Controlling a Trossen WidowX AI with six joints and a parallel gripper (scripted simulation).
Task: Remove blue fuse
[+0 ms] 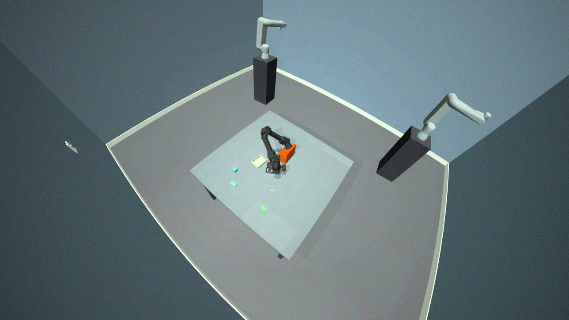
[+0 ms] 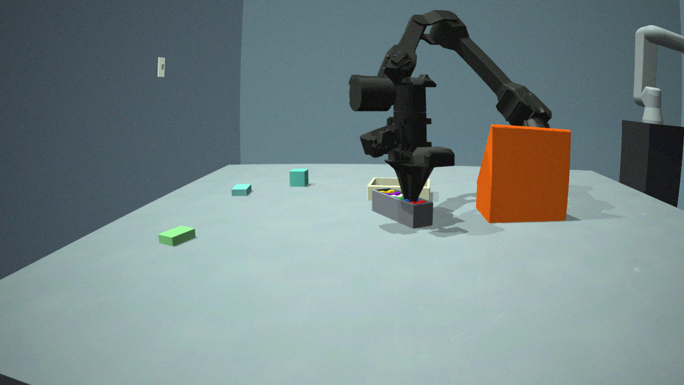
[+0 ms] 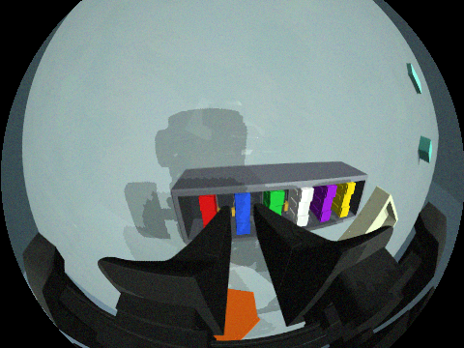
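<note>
My gripper tip is now 10 mm above the blue fuse. The rest, counted from my gripper tip: red fuse: 10 mm behind, 20 mm to the left, 10 mm below; green flat block: 390 mm ahead, 120 mm to the left, 30 mm below; cream tray: 220 mm to the right, 30 mm below.
</note>
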